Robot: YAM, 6 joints.
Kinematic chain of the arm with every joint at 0, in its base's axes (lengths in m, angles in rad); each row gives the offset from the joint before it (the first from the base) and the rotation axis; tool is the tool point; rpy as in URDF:
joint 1: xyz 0 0 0.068 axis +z
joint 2: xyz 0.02 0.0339 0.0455 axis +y
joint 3: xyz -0.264 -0.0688 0 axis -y
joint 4: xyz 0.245 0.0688 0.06 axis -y
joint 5: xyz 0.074 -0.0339 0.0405 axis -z
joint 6: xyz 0.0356 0 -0.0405 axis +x
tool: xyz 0 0 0 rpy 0 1.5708 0
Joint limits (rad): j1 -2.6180..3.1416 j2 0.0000..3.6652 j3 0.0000..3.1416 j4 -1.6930..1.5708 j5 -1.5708..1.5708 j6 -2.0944..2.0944
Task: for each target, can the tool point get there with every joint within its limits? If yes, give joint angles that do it. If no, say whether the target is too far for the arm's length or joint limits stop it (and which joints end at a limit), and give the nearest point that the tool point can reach.
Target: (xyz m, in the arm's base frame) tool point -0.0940 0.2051 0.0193
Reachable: yes | joints 2.0621 1.9602 0.3454 0.5939 0.4000 -0.8735
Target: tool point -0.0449 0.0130 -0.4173
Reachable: no: joint limits stop it (at a limit: joint 2) | nearest point -0.0818 0.0237 -0.3413 | short by 0.085 m
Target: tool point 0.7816 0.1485 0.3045
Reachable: no: too far | nearest point 0.6167 0.1172 0.2632 | short by 0.173 m
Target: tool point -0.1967 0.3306 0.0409
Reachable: yes | joints 2.0318 2.4513 1.5511 -1.0986 -0.9555 1.3772
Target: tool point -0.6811 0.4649 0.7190
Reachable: no: too far | nearest point -0.4295 0.2932 0.4898 | short by 0.381 m
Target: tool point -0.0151 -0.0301 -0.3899
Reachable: no: joint limits stop it (at a limit: joint 2) | nearest point -0.0302 -0.0602 -0.3317 | short by 0.067 m
